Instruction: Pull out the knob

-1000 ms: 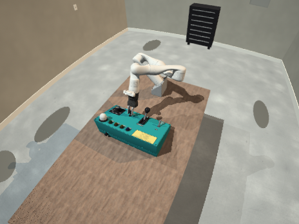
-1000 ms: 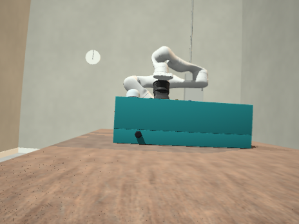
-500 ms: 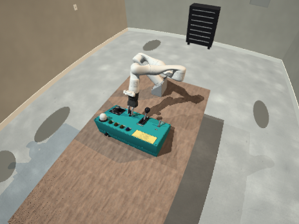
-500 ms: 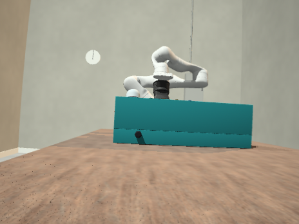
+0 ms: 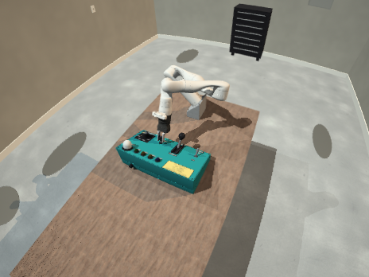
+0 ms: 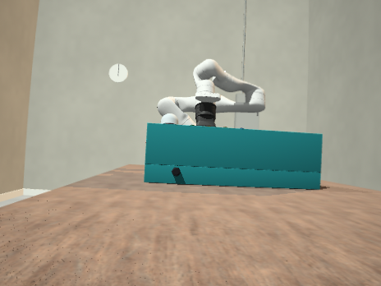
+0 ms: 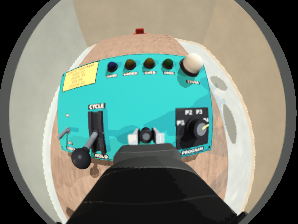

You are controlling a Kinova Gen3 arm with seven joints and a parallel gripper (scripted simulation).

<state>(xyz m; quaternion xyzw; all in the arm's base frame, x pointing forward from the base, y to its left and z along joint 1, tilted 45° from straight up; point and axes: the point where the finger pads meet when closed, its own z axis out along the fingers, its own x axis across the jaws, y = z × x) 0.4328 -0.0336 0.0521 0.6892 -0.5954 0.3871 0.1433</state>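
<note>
Now: the mode knob 10 mm below my hand. Round my hand: teal console (40 mm ahead, 50 mm to the left, 30 mm below); black-ball lever (20 mm behind, 120 mm to the left); black rotary selector (10 mm ahead, 130 mm to the right, 10 mm below).
</note>
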